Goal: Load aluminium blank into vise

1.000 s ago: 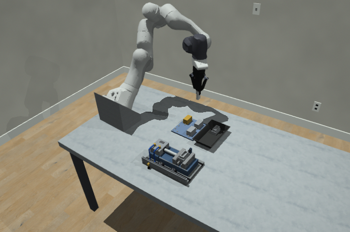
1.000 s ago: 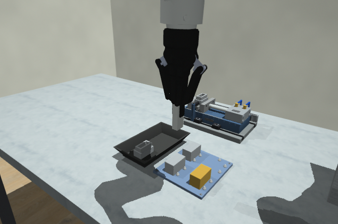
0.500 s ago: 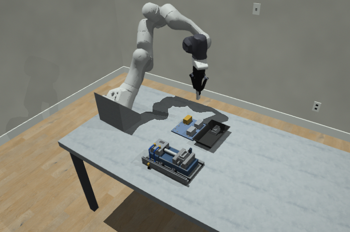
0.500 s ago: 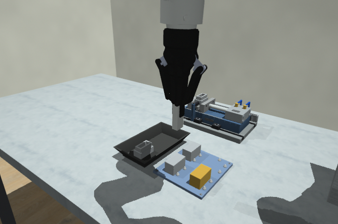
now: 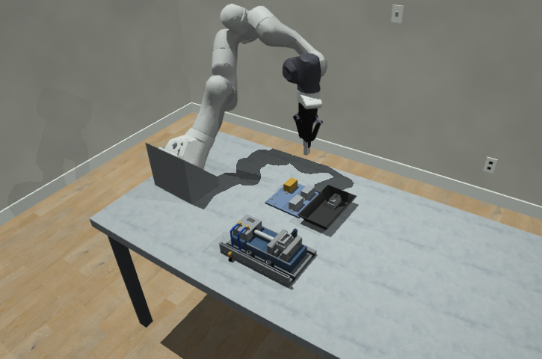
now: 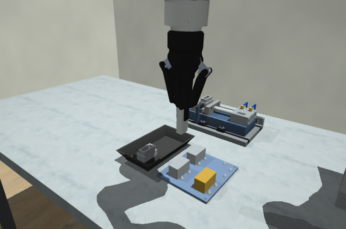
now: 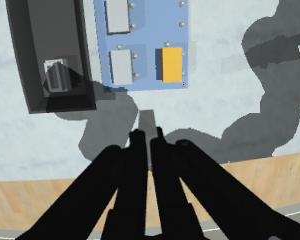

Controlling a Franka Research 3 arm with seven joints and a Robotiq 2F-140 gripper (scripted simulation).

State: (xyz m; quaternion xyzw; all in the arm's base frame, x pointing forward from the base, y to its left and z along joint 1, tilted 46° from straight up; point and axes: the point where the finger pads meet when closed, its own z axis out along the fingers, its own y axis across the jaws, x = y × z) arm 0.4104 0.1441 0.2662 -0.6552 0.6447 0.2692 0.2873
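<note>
The brass blank lies 5 cm behind my hand, 5 cm to the right of it and 19 cm below it. Also, from my hand: fixed jaw 20 cm ahead, 41 cm to the right, 13 cm below.
</note>
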